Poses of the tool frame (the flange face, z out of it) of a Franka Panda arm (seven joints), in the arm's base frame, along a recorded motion.
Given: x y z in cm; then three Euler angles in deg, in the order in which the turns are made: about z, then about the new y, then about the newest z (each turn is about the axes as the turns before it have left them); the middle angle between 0 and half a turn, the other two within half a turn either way.
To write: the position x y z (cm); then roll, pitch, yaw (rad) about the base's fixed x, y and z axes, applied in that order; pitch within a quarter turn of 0, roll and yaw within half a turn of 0. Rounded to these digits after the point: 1 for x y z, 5 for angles.
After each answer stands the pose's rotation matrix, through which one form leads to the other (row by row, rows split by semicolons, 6 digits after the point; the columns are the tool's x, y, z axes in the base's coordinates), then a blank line. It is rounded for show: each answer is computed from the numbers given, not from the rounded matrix.
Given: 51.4 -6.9 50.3 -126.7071 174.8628 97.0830
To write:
51.4 -6.9 50.3 3.05261 -0.01104 -0.76379
0.722176 -0.689636 -0.053521; -0.691621 -0.718684 -0.071785; 0.011041 0.088858 -0.995983

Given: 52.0 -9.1 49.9 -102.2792 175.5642 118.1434
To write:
52.0 -9.1 49.9 3.07330 -0.03649 -0.70426
0.761583 -0.647859 -0.016449; -0.647040 -0.758702 -0.075573; 0.036481 0.068198 -0.997005

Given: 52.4 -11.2 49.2 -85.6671 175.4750 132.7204
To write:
52.4 -11.2 49.2 3.08352 -0.05355 -0.66843
0.783669 -0.621150 0.005961; -0.618868 -0.781546 -0.078669; 0.053523 0.057961 -0.996883

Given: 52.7 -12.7 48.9 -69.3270 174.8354 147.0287
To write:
52.7 -12.7 48.9 3.09244 -0.07559 -0.63267
0.804150 -0.593576 0.031779; -0.589610 -0.803285 -0.084221; 0.075519 0.048989 -0.995940

